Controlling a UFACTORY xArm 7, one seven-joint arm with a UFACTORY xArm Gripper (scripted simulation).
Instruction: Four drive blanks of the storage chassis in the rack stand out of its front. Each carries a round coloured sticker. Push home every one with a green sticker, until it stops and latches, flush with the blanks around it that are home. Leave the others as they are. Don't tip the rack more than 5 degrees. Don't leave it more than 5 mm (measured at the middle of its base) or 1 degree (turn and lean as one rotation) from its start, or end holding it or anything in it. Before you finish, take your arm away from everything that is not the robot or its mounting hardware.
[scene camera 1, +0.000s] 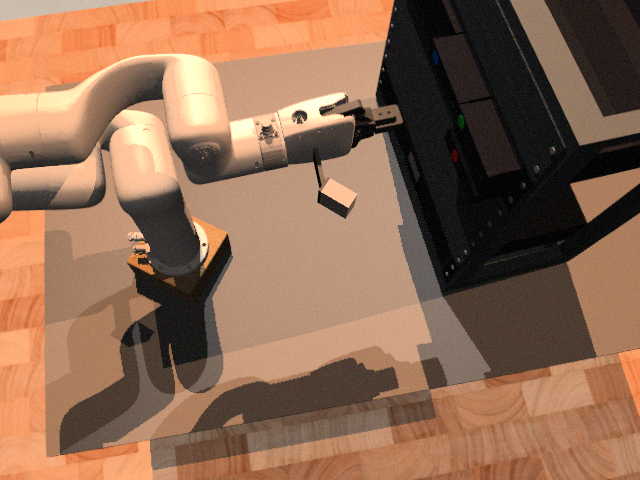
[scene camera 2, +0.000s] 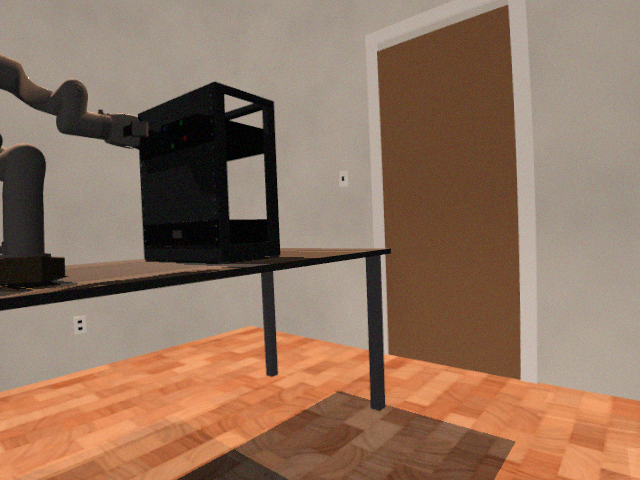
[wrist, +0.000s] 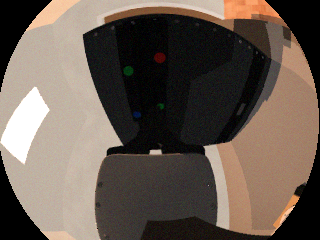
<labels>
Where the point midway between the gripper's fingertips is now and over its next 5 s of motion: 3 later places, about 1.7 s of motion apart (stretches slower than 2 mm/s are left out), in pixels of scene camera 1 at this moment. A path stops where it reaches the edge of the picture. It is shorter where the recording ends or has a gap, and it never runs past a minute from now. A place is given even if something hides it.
My gripper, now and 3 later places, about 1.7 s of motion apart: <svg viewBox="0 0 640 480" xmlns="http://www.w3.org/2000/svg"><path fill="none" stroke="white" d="M399 116L458 146L478 143L490 140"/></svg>
</labels>
